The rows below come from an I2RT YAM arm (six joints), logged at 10 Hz.
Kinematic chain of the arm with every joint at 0, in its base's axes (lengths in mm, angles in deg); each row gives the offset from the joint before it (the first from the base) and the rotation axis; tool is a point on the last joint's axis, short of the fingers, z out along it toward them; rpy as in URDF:
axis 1: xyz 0 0 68 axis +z
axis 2: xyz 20 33.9 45.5 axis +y
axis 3: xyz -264 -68.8 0 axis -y
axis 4: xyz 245 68.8 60 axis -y
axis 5: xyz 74 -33.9 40.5 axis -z
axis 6: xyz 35.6 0 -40.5 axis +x
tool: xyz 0 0 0 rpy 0 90 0
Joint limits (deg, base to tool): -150..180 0..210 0..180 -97..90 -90..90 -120..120
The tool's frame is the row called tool.
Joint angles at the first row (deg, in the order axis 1, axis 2, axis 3, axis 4, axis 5, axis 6):
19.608, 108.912, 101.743, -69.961, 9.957, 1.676
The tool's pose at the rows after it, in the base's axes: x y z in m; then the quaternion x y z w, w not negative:
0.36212 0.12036 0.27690 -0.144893 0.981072 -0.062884 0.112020
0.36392 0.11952 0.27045 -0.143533 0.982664 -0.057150 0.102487
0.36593 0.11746 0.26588 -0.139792 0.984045 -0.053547 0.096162
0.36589 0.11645 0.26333 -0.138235 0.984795 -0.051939 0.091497
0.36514 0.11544 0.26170 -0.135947 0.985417 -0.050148 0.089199
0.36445 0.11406 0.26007 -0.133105 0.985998 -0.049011 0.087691
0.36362 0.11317 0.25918 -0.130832 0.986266 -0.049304 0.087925
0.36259 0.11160 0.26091 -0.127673 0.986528 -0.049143 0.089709
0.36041 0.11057 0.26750 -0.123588 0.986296 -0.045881 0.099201
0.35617 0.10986 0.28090 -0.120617 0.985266 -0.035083 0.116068
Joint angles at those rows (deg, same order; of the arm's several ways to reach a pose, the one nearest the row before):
19.264, 109.635, 100.815, -69.795, 9.460, 1.517
18.976, 110.291, 100.333, -69.610, 8.582, 1.571
18.536, 110.809, 100.061, -69.444, 8.010, 1.677
18.368, 110.919, 99.673, -69.439, 7.724, 1.757
18.238, 110.765, 99.111, -69.260, 7.476, 1.933
18.058, 110.566, 98.482, -68.978, 7.316, 2.110
17.974, 110.307, 97.923, -68.664, 7.361, 2.284
17.798, 109.889, 97.733, -68.687, 7.380, 2.458
17.737, 108.893, 97.810, -68.634, 7.234, 2.801
17.752, 107.173, 98.415, -68.845, 6.401, 3.098

